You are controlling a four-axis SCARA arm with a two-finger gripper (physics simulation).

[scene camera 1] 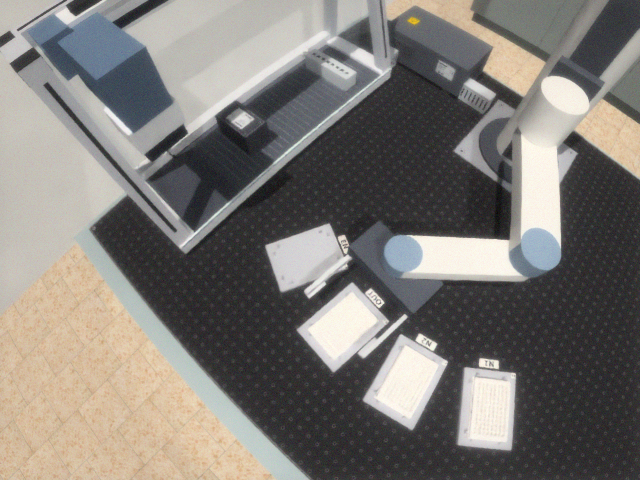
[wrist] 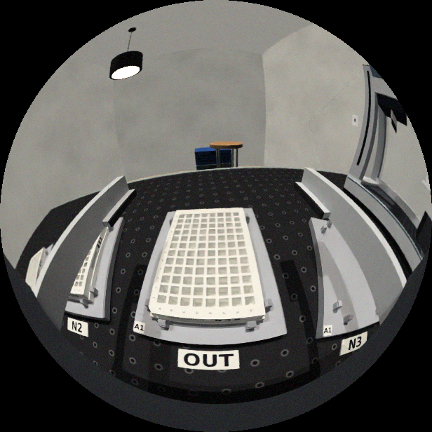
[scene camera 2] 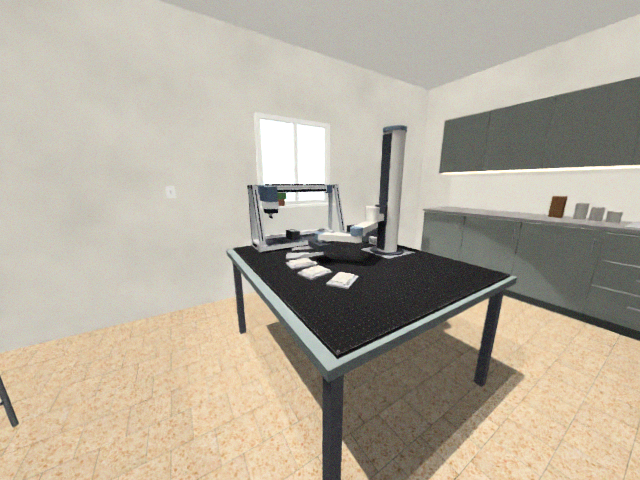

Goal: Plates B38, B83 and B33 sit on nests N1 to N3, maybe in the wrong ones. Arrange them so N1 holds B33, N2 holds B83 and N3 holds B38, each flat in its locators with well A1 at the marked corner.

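Frame: origin at the arm's base, x ahead, y left, z up, level; millimetres.
Seen in the pictures: gripper, fingertip midpoint: (scene camera 1: 333, 324) (scene camera 2: 296, 252); arm's base, link origin: (scene camera 2: 386, 252).
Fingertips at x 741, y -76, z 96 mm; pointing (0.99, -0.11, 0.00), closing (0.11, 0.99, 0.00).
Note:
Pixels of each thing's top centre, then the offset from my fingertips to it. "spot": a spot on its surface instead. Level surfaces: height alone.
- OUT nest, surface spot: (scene camera 1: 318, 347) spot: dy +4, dx +48, dz -72 mm
- nest N2, surface spot: (scene camera 1: 378, 381) spot: dy +146, dx +16, dz -72 mm
- third plate, top centre: (scene camera 1: 491, 409) (scene camera 2: 342, 276) dy +366, dx -92, dz -57 mm
- nest N1, top centre: (scene camera 1: 490, 408) (scene camera 2: 342, 277) dy +366, dx -93, dz -62 mm
- Nest N3, top centre: (scene camera 1: 305, 254) (scene camera 2: 297, 253) dy -158, dx -85, dz -62 mm
- framed machine with a blue head, surface spot: (scene camera 1: 111, 67) spot: dy -393, dx +11, dz +404 mm
- black block, surface spot: (scene camera 1: 241, 124) spot: dy -480, dx -200, dz +37 mm
- white rack, surface spot: (scene camera 1: 338, 73) spot: dy -442, dx -519, dz +10 mm
- dark grey box, surface spot: (scene camera 1: 442, 49) spot: dy -279, dx -803, dz +31 mm
- black mat, surface height: dz -83 mm
My gripper (scene camera 1: 334, 324) (wrist: 213, 175) is open and empty, its two fingers above and either side of the OUT nest. A white plate (scene camera 1: 342, 324) (wrist: 207, 260) lies flat between the locators of the OUT nest (scene camera 1: 318, 347) (wrist: 272, 320); its end label is too small to read. Another white plate (scene camera 1: 410, 380) (wrist: 87, 270) lies on nest N2 (scene camera 1: 378, 381) (wrist: 102, 300), partly hidden by a finger in the wrist view. A third plate (scene camera 1: 491, 408) lies on nest N1 (scene camera 1: 465, 408). Nest N3 (scene camera 1: 305, 255) (wrist: 345, 290) shows bare locators and no plate. The plates' names cannot be read.
A framed machine with a blue head (scene camera 1: 111, 67) stands beyond N3, with a black block (scene camera 1: 241, 124) and a white rack (scene camera 1: 338, 73) on its deck. A dark grey box (scene camera 1: 442, 49) stands behind, near the arm's column (scene camera 2: 392, 191). The black mat (scene camera 1: 330, 186) lies under all.

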